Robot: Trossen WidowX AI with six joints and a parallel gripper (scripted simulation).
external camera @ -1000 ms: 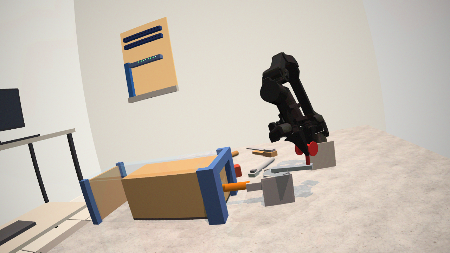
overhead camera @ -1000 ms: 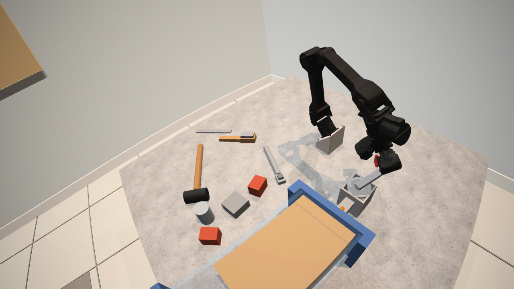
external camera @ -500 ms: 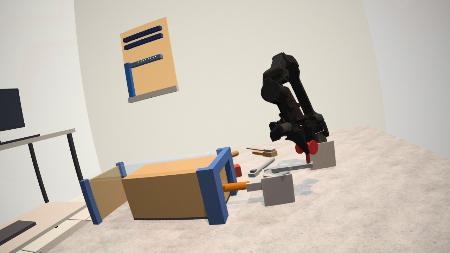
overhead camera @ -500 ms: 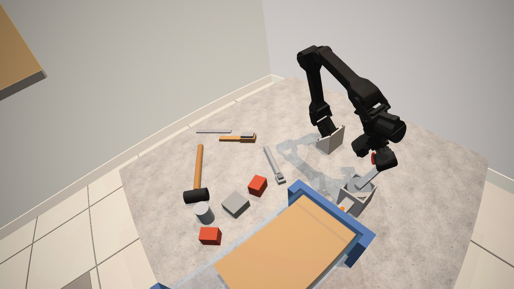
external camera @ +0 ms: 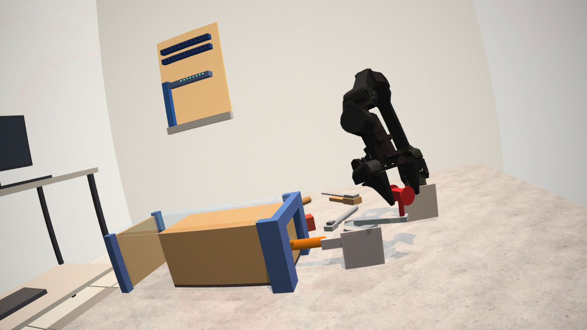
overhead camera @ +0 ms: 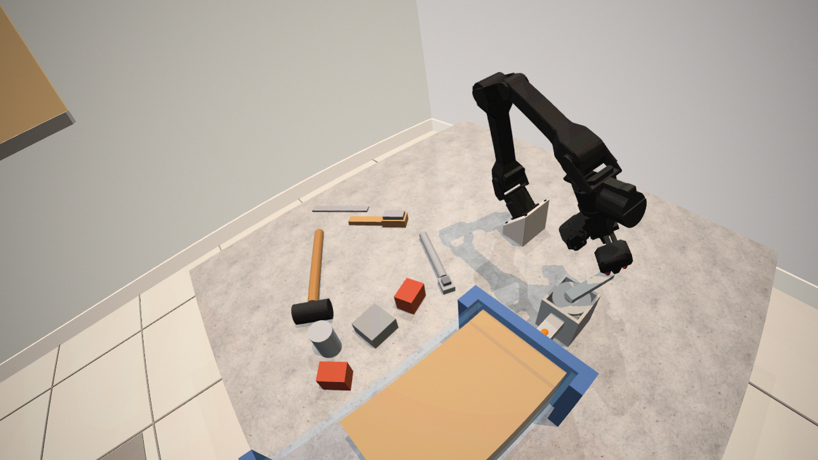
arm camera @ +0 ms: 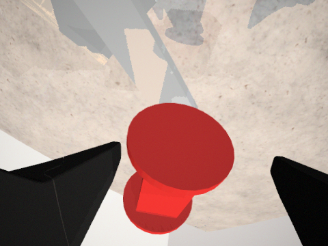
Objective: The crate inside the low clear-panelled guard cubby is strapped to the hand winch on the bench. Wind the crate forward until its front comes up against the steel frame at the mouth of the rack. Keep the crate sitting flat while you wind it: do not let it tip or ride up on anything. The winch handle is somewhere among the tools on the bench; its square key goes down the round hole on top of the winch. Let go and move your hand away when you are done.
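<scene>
Right now the red knob is 1 cm to the left of my gripper tip and 1 cm ahead of it. Round my gripper tip: blue steel frame 27 cm ahead, 3 cm below; then grey winch 10 cm below, 10 cm ahead, 2 cm to the right; then crank handle 5 cm ahead, 3 cm below.
</scene>
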